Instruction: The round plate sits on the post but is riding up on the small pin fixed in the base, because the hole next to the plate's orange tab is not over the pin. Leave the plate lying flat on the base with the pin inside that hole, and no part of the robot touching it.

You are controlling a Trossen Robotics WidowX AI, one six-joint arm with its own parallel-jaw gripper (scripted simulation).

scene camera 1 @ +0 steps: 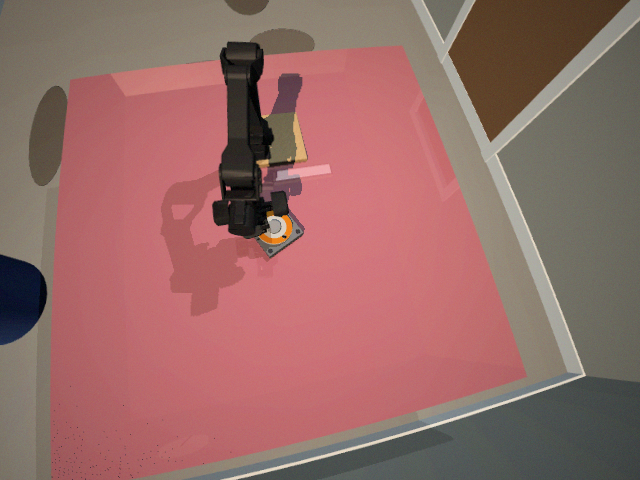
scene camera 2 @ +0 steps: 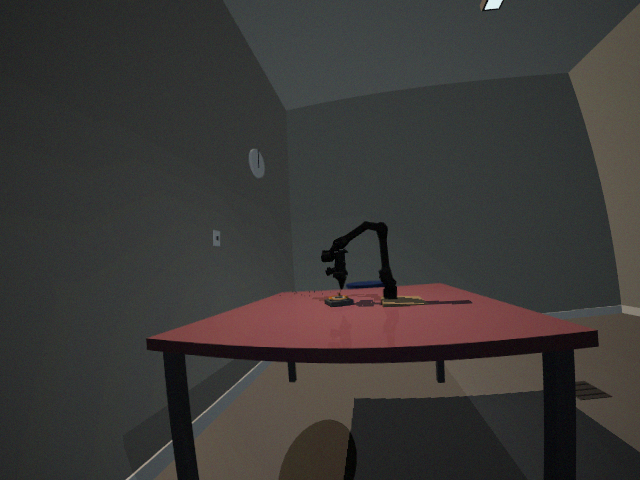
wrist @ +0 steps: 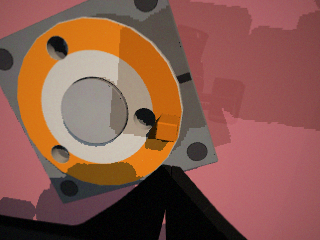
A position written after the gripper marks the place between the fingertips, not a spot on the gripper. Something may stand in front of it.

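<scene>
A square grey base (wrist: 194,148) can be seen in the scene, and so can the gripper (scene camera 1: 255,220), (wrist: 169,174), which is shut and holds nothing.
</scene>
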